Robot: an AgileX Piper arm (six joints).
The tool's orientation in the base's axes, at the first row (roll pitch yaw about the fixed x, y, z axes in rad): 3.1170 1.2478 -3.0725
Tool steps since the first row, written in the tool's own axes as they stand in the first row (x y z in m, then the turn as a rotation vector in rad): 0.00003 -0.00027 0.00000 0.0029 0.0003 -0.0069; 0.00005 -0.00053 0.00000 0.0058 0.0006 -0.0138; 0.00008 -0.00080 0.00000 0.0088 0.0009 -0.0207; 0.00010 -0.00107 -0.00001 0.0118 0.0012 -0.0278; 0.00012 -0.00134 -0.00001 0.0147 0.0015 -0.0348; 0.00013 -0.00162 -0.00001 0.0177 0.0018 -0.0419; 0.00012 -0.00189 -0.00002 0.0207 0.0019 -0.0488; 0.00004 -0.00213 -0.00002 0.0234 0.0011 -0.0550; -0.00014 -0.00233 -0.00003 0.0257 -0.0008 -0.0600
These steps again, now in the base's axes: 0.00002 -0.00027 -0.00003 -0.0075 -0.0004 -0.0006; 0.00003 -0.00053 -0.00005 -0.0149 -0.0008 -0.0011; 0.00005 -0.00080 -0.00008 -0.0224 -0.0012 -0.0018; 0.00006 -0.00107 -0.00010 -0.0301 -0.0016 -0.0024; 0.00008 -0.00134 -0.00012 -0.0376 -0.0020 -0.0029; 0.00010 -0.00162 -0.00013 -0.0453 -0.0024 -0.0035; 0.00012 -0.00189 -0.00012 -0.0528 -0.0030 -0.0041; 0.00017 -0.00212 -0.00005 -0.0594 -0.0044 -0.0047; 0.00023 -0.00232 0.00012 -0.0647 -0.0068 -0.0053
